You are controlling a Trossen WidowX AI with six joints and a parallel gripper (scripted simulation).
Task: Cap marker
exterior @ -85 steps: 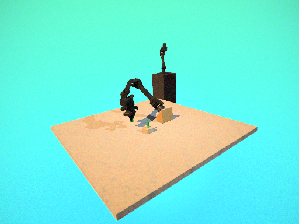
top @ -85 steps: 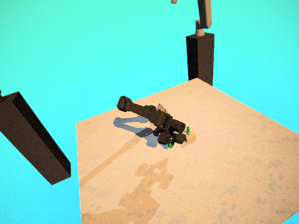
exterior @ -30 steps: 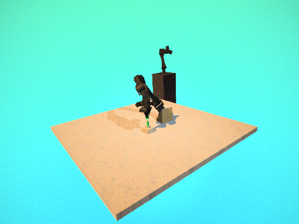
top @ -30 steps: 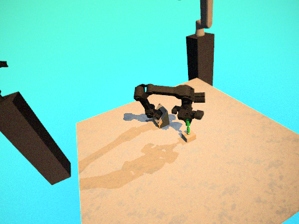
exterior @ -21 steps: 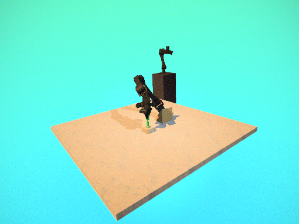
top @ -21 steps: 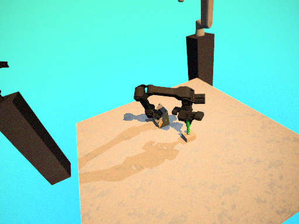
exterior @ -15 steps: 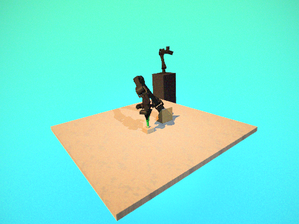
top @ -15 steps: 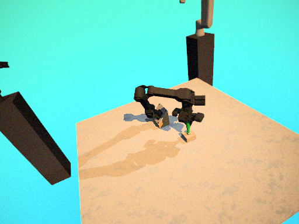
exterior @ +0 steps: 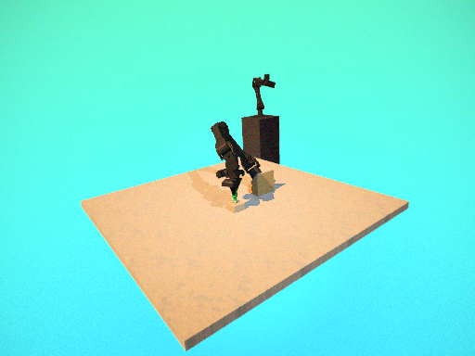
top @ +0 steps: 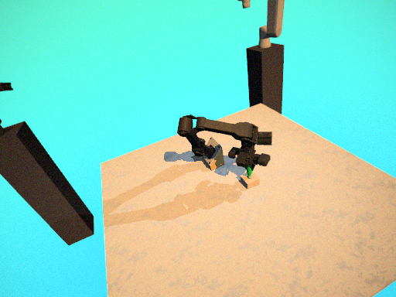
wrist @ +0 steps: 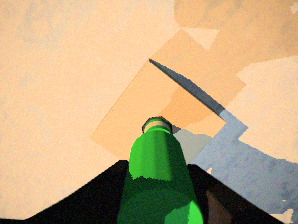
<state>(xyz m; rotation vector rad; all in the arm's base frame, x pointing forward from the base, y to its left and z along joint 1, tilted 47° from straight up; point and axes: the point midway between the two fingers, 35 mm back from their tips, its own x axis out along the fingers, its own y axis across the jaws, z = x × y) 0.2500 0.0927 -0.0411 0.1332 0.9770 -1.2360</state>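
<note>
Right now the green marker cap is 1 cm above my gripper tip.
</note>
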